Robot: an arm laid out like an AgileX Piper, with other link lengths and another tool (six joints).
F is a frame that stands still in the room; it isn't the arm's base.
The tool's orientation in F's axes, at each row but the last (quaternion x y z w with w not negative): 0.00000 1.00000 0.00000 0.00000; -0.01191 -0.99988 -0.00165 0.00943; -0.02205 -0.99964 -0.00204 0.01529; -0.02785 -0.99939 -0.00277 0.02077; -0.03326 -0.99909 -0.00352 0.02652; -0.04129 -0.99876 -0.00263 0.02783; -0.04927 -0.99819 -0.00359 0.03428; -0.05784 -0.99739 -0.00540 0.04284; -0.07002 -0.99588 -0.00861 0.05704; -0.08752 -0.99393 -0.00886 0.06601; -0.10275 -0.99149 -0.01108 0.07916
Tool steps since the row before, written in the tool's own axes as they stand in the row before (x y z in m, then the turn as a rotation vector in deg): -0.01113 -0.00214 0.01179 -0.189 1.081 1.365; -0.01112 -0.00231 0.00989 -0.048 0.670 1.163; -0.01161 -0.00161 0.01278 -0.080 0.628 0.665; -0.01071 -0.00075 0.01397 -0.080 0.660 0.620; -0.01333 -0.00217 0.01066 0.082 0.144 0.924; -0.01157 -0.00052 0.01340 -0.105 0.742 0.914; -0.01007 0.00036 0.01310 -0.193 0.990 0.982; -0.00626 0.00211 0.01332 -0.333 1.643 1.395; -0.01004 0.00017 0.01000 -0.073 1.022 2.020; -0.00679 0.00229 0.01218 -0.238 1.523 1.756; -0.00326 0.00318 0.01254 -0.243 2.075 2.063
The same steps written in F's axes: 0.01113 -0.00214 -0.01179 0.189 1.081 -1.365; 0.01087 -0.00254 -0.01011 0.042 0.673 -1.162; 0.01113 -0.00206 -0.01314 0.087 0.627 -0.665; 0.01006 -0.00125 -0.01441 0.091 0.659 -0.620; 0.01257 -0.00295 -0.01137 -0.121 0.157 -0.918; 0.01073 -0.00137 -0.01403 0.115 0.738 -0.916; 0.00914 -0.00049 -0.01376 0.222 0.977 -0.989; 0.00531 0.00159 -0.01380 0.402 1.616 -1.409; 0.00878 -0.00097 -0.01108 -0.012 1.052 -2.006; 0.00545 0.00144 -0.01296 0.271 1.510 -1.763; 0.00186 0.00293 -0.01288 0.342 2.060 -2.064
